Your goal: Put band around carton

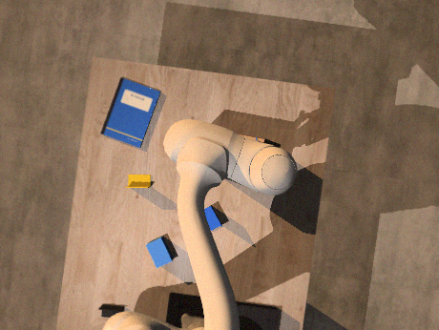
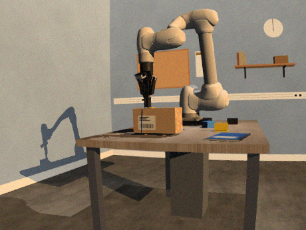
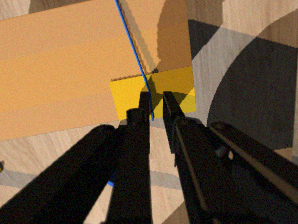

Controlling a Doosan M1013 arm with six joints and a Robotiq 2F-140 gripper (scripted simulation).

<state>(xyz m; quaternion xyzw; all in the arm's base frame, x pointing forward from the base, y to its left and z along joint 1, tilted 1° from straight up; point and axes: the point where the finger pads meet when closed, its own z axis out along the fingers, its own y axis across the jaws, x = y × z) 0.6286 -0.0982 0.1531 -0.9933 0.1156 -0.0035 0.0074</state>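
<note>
The yellow corner guard is 5 cm below my hand. Round my hand: blue block 34 cm behind, 29 cm to the left, 16 cm below; small black object 57 cm behind, 44 cm to the left, 17 cm below; brown carton 5 cm ahead, 8 cm to the left, 10 cm below.
</note>
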